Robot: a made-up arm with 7 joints. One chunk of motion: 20 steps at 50 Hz.
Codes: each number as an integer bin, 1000 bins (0 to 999) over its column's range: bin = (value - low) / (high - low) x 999, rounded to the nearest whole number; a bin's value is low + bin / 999 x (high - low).
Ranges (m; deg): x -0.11..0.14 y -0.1..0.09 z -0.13..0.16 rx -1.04..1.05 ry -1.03..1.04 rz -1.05..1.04
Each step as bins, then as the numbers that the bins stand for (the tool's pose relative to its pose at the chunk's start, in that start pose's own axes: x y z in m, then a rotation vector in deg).
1 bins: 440 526 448 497 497 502
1 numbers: 0.0001 0.0000 0.0001 0.00 0.00 0.00
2 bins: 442 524 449 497 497 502
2 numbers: 0.0006 -0.0003 0.0003 0.00 0.00 0.00
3 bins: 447 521 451 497 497 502
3 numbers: 0.0019 -0.0009 0.0009 0.00 0.00 0.00
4 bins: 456 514 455 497 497 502
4 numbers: 0.0041 -0.0022 0.0021 0.00 0.00 0.00
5 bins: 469 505 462 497 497 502
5 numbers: 0.0074 -0.0040 0.0041 0.00 0.00 0.00
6 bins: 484 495 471 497 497 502
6 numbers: 0.0111 -0.0059 0.0067 0.00 0.00 0.00
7 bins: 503 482 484 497 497 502
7 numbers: 0.0159 -0.0083 0.0105 0.00 0.00 0.00
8 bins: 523 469 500 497 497 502
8 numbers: 0.0209 -0.0108 0.0151 0.00 0.00 0.00
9 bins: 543 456 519 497 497 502
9 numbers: 0.0259 -0.0133 0.0207 0.00 0.00 0.00
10 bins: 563 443 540 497 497 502
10 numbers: 0.0309 -0.0157 0.0268 0.00 0.00 0.00
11 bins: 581 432 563 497 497 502
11 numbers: 0.0354 -0.0178 0.0334 0.00 0.00 0.00
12 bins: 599 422 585 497 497 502
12 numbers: 0.0399 -0.0197 0.0398 0.00 0.00 0.00
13 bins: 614 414 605 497 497 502
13 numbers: 0.0437 -0.0213 0.0456 0.00 0.00 0.00
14 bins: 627 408 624 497 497 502
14 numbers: 0.0469 -0.0224 0.0511 0.00 0.00 0.00
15 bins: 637 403 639 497 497 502
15 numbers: 0.0494 -0.0234 0.0555 0.00 0.00 0.00
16 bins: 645 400 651 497 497 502
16 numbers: 0.0514 -0.0239 0.0590 0.00 0.00 0.00
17 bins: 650 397 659 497 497 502
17 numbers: 0.0527 -0.0245 0.0613 0.00 0.00 0.00
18 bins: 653 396 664 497 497 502
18 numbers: 0.0534 -0.0247 0.0628 0.00 0.00 0.00
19 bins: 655 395 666 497 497 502
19 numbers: 0.0539 -0.0249 0.0633 0.00 0.00 0.00
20 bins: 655 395 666 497 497 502
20 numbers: 0.0539 -0.0249 0.0633 0.00 0.00 0.00
